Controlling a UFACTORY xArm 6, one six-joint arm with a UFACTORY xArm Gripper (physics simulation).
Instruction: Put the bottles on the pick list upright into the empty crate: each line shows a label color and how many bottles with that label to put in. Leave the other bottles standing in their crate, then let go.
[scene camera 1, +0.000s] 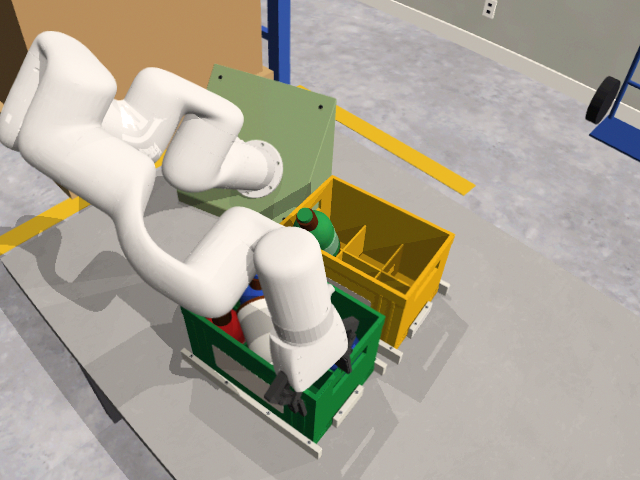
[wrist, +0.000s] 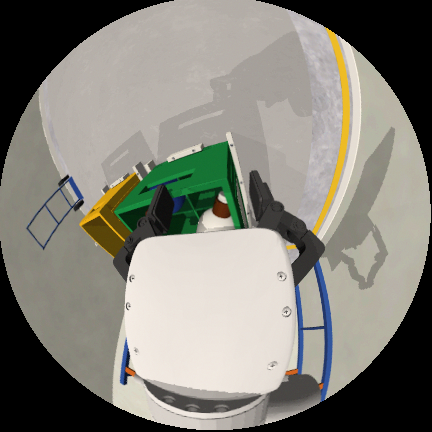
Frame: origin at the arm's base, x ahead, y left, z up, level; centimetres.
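Where they show: gripper, fingertip midpoint: (scene camera 1: 321, 388) (wrist: 207, 186); arm's base, origin of the base link: (scene camera 1: 256, 169).
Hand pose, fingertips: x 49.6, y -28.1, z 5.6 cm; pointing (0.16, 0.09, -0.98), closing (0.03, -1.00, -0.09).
Observation:
Each offset is from my fingertips to the top centre of the thing. "spot": to the spot under its first point. Level surfaces: height alone.
My gripper (scene camera 1: 317, 377) (wrist: 207, 186) is open and empty, low over the near end of the green crate {dy +4.7, dx -14.1, dz +0.3 cm} (scene camera 1: 333, 405) (wrist: 200, 167), one finger outside its long wall. A white bottle {dy +1.3, dx -12.7, dz +0.0 cm} (scene camera 1: 255, 328) (wrist: 212, 220) with a brown neck lies behind the fingers in that crate and looks tilted; the arm hides part of it. A red bottle {dy -1.6, dx -22.4, dz -0.9 cm} (scene camera 1: 231, 330) and a blue bottle {dy +7.9, dx -24.1, dz -0.9 cm} (scene camera 1: 251, 293) stand at its far end. Another blue bottle {spot: dy +7.2, dx -6.4, dz -5.9 cm} (wrist: 178, 203) shows partly by one finger. A green bottle {dy +21.6, dx -24.5, dz +6.3 cm} (scene camera 1: 324, 231) stands in the yellow crate {dy +27.7, dx -17.3, dz +0.3 cm} (scene camera 1: 392, 204) (wrist: 112, 197). The pick list does not show.
The yellow crate has divided compartments and stands beside the green crate. Pale rails {spot: dy -4.2, dx -7.6, dz -14.2 cm} (scene camera 1: 268, 413) (wrist: 237, 165) edge the crates on the grey table {dz -17.1 cm} (scene camera 1: 516, 387). A green sloped box (scene camera 1: 279, 113) stands behind the crates. A blue hand truck (scene camera 1: 620, 136) (wrist: 55, 207) is on the floor beyond.

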